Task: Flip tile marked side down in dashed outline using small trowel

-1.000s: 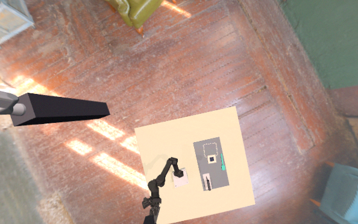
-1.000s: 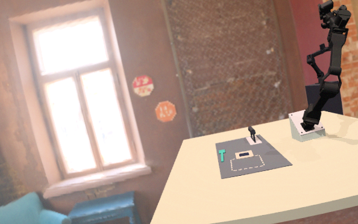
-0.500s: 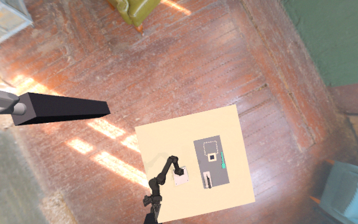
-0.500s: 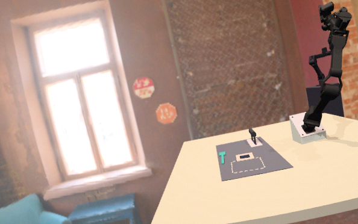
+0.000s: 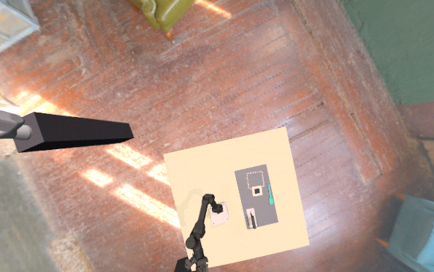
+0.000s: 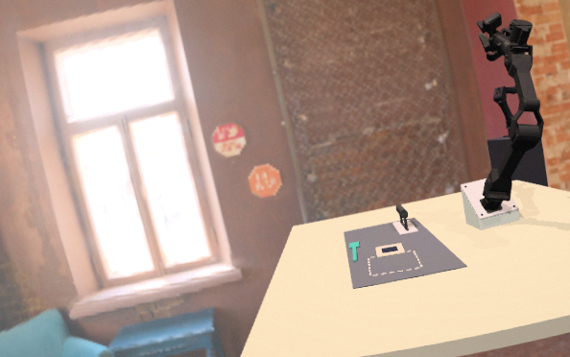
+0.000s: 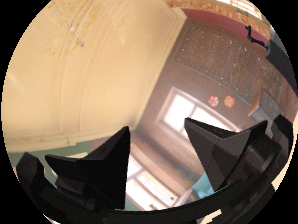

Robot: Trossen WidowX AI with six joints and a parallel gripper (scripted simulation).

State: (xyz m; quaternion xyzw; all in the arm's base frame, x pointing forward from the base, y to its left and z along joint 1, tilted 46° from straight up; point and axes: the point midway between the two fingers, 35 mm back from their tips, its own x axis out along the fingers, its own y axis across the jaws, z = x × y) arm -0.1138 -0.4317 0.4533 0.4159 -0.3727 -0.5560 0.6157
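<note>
Right now my gripper tip is 35 cm short of the trowel, 27 cm to the left of it and 69 cm above it. The rest, counted from my gripper tip: teal t-shaped piece: 62 cm ahead, 10 cm to the right, 73 cm below; cream tile: 51 cm ahead, 1 cm to the left, 72 cm below; grey mat: 48 cm ahead, 5 cm to the right, 75 cm below.
</note>
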